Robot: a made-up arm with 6 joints.
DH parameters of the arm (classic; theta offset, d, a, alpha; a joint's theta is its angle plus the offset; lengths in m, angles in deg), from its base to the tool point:
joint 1: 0 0.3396 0.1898 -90
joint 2: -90 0 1.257 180
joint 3: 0 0 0.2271 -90
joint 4: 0 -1.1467 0 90
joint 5: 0 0 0 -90
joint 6: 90 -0.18 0 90
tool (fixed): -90 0 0 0
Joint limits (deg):
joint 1: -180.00..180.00
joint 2: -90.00..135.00
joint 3: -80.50..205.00
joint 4: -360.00..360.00
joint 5: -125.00..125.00
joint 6: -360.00..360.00
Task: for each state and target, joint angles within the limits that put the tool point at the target. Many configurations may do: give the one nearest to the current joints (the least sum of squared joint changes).
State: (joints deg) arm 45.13 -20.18 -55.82 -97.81 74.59 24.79
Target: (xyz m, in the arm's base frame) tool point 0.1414 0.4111 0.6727
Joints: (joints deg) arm 93.24 -39.40 -79.56 -111.04 78.08 24.79
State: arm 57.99 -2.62 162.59 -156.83 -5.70 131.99
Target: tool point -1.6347 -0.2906 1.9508
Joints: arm 10.27 -28.60 119.03 -156.41 -4.45 131.99
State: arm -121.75 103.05 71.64 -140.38 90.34 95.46
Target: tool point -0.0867 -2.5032 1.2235
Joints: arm -89.48 69.67 86.42 -138.89 67.85 95.46
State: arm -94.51 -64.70 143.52 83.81 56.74 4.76
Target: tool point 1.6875 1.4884 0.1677
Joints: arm -135.28 -77.08 112.78 84.77 46.46 4.76
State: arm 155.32 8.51 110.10 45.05 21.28 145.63
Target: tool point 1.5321 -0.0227 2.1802
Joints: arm 180.00 -27.99 108.40 42.79 10.70 145.63
